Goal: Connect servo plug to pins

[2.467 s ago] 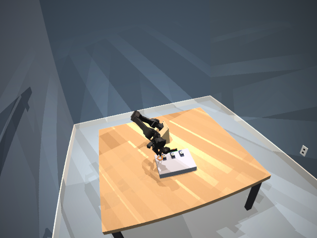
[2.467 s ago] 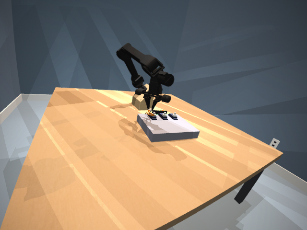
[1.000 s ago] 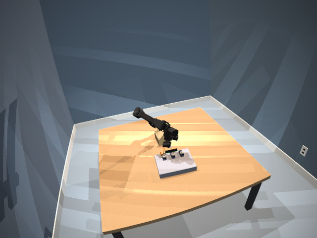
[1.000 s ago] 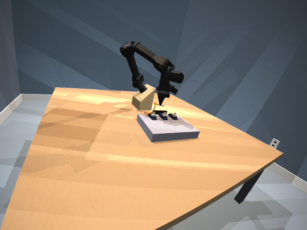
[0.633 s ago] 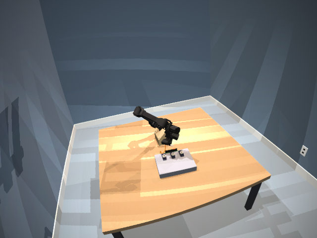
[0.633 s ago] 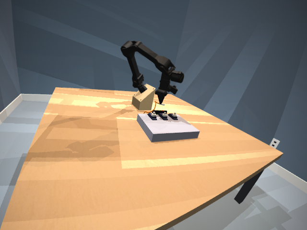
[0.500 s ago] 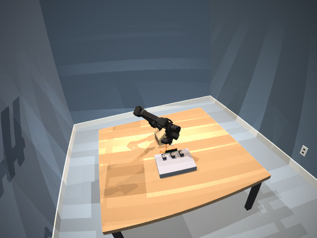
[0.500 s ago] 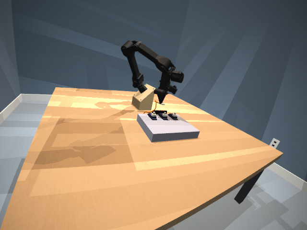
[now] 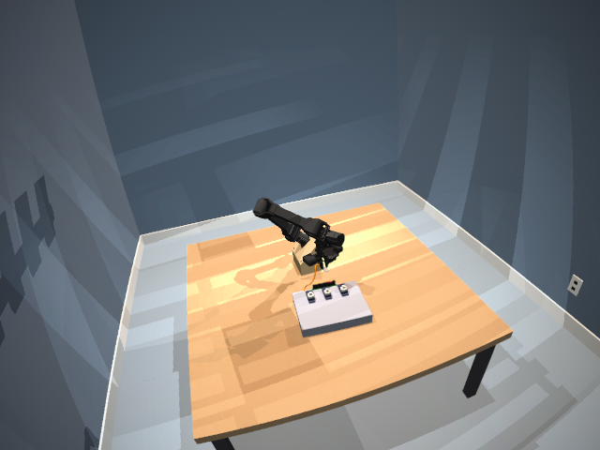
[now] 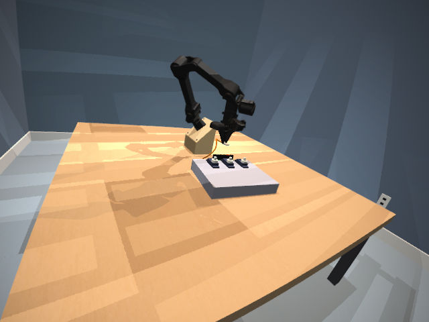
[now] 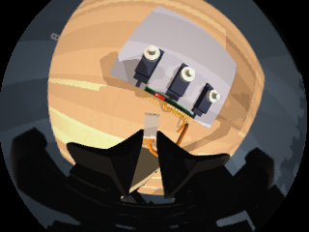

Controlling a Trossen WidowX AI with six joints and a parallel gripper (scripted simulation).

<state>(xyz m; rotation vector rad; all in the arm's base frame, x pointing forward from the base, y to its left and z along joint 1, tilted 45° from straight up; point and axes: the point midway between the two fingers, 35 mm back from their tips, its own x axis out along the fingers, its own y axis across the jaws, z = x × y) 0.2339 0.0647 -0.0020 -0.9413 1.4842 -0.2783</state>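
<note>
Right now my gripper tip is 5 cm short of the red band, 1 cm to the right of it and 4 cm above it. The rest, counted from my gripper tip: dark pin strip (5 cm ahead, 2 cm to the right, 5 cm below); then grey printed holder (21 cm ahead, 1 cm to the right, 9 cm below).
</note>
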